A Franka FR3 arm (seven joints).
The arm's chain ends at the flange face. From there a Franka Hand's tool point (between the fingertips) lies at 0.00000 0.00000 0.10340 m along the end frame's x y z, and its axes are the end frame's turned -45 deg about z.
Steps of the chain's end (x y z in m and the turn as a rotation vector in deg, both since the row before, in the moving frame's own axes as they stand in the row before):
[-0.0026, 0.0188, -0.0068, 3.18, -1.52, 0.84]
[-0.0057, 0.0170, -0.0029, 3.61, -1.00, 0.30]
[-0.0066, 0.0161, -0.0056, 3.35, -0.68, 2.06]
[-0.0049, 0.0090, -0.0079, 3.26, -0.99, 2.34]
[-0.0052, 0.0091, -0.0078, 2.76, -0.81, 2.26]
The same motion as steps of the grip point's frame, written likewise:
[-0.0130, 0.0055, -0.0070, 3.32, 1.17, 0.84]
[-0.0127, 0.0021, -0.0031, 3.26, 1.85, 0.30]
[-0.0126, 0.0016, -0.0058, 2.85, 1.89, 2.06]
[-0.0068, -0.0025, -0.0081, 3.01, 1.61, 2.34]
[-0.0075, -0.0017, -0.0079, 2.52, 1.38, 2.26]

